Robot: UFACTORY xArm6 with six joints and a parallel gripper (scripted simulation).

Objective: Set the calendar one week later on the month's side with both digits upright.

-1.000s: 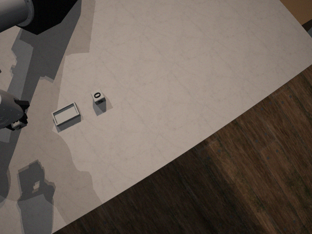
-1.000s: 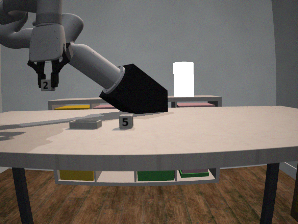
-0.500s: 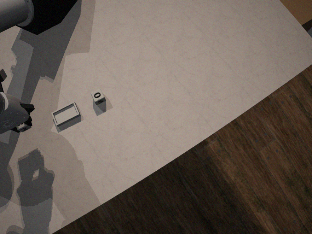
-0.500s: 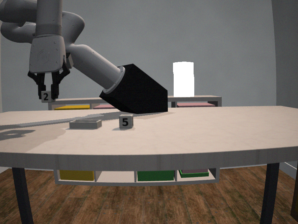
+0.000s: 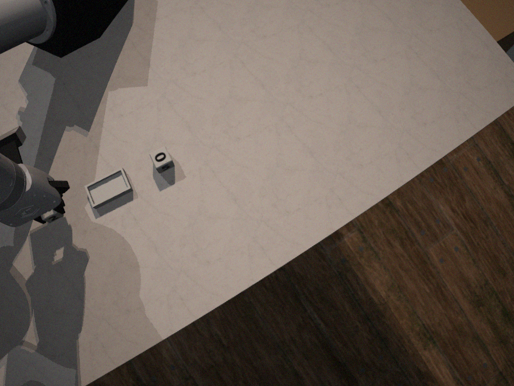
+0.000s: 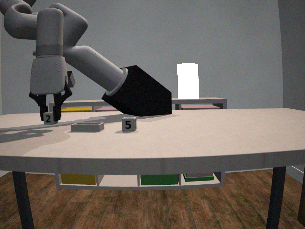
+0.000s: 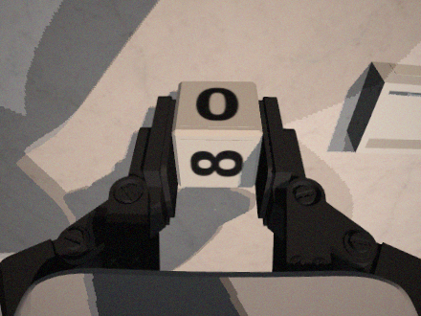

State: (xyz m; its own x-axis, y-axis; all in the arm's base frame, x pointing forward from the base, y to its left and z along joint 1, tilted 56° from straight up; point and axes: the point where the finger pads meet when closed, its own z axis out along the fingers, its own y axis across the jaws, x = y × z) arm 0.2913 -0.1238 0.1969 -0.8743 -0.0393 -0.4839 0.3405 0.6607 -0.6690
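Now: the grey tray 40 mm ahead of my hand, 100 mm to the left of it and 40 mm below it. Also, from my hand: white cube (10 mm below).
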